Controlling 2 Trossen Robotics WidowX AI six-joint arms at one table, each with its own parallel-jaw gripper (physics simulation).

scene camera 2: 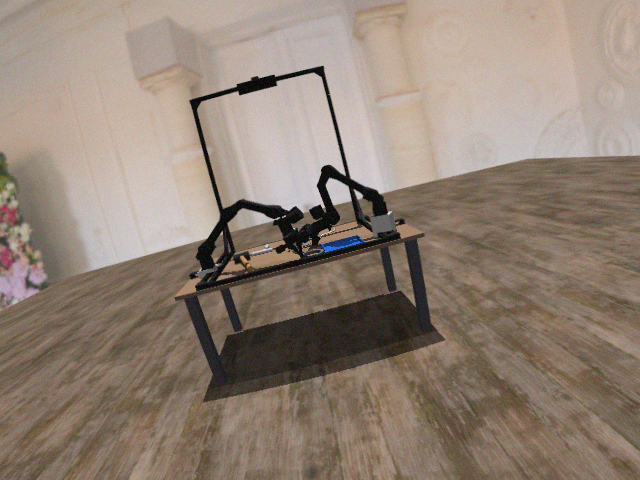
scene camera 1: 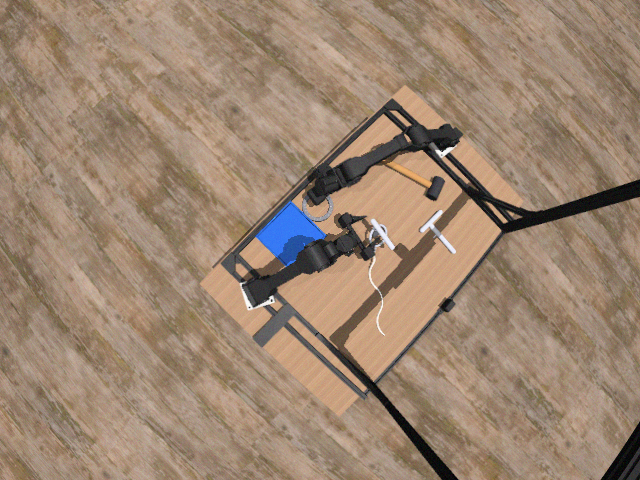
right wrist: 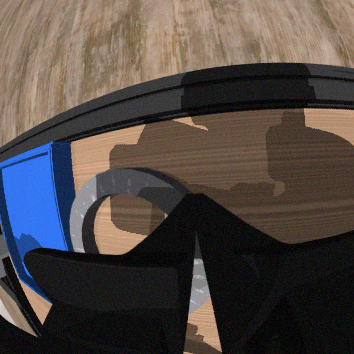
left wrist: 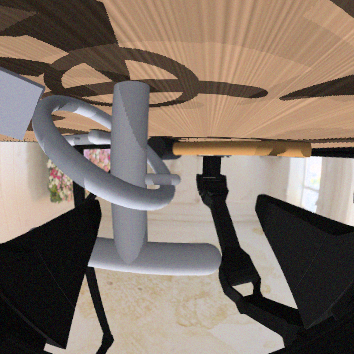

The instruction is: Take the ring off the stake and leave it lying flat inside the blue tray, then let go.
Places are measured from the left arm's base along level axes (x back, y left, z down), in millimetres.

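Where they show: left gripper, fingertip midpoint: (scene camera 1: 373, 226) (left wrist: 180, 205); right gripper, fingertip midpoint: (scene camera 2: 302, 257) (right wrist: 193, 201); left arm's base at its link origin: (scene camera 2: 381, 214) (scene camera 1: 257, 292); right arm's base at its link origin: (scene camera 2: 208, 267) (scene camera 1: 442, 142) (left wrist: 211, 155).
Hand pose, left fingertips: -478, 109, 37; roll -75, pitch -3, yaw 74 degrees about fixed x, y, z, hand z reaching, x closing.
Note:
Each offset is from my left fingertips to the top centre of the thing, as dx, dy, dz. "spot": to the spot under its first point.
A grey ring {spot: +27, -47, +23} (left wrist: 75, 165) surrounds the post of a pale stake {spot: +0, -26, +38} (left wrist: 130, 130) (scene camera 1: 388, 241) with a crossbar, tilted against the post. My left gripper (left wrist: 180, 205) (scene camera 1: 371, 232) is open, with its fingers spread on either side of the stake; nothing is held. The blue tray {+303, +60, +41} (scene camera 1: 283, 227) (scene camera 2: 342, 243) (right wrist: 32, 200) is at the left of the right wrist view. My right gripper (right wrist: 193, 201) is shut on nothing, in front of another, flat grey ring (right wrist: 76, 220) (scene camera 1: 331, 207) beside the tray. The closed fingers hide part of this flat ring.
A hammer {-216, +178, +14} (scene camera 1: 410, 174) with an orange handle lies near the right arm. Another white T-shaped piece {spot: -278, -138, +46} (scene camera 1: 444, 241) lies to the right of the stake. A white cord {spot: +39, -276, +58} (scene camera 1: 382, 299) runs from near the stake. A dark frame rail (right wrist: 240, 90) borders the table's far edge.

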